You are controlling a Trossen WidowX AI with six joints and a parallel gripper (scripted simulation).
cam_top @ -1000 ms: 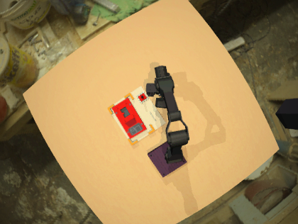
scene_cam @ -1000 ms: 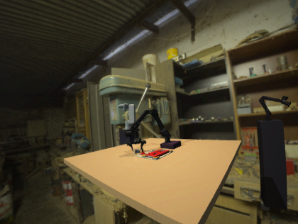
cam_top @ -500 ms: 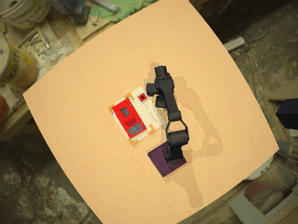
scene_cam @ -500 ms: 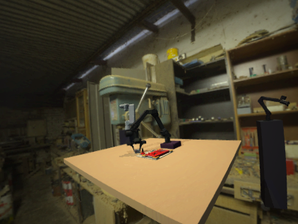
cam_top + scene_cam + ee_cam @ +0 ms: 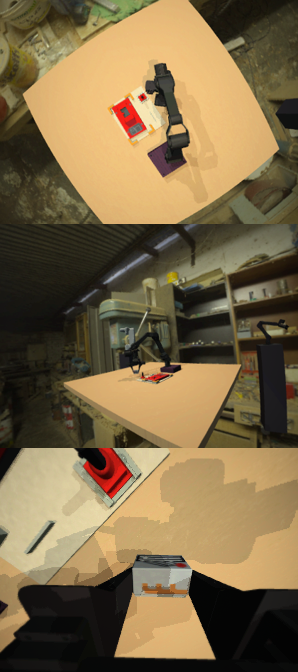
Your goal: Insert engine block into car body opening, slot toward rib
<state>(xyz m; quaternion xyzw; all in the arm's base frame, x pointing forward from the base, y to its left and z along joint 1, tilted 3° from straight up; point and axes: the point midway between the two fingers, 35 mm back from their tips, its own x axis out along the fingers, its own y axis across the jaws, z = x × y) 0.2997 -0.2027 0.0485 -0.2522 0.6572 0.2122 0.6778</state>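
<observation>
My gripper tip is 10 cm to the right of the black peg, 4 cm short of it and 1 cm above it. Also, from my gripper tip: engine block (right at my gripper tip).
</observation>
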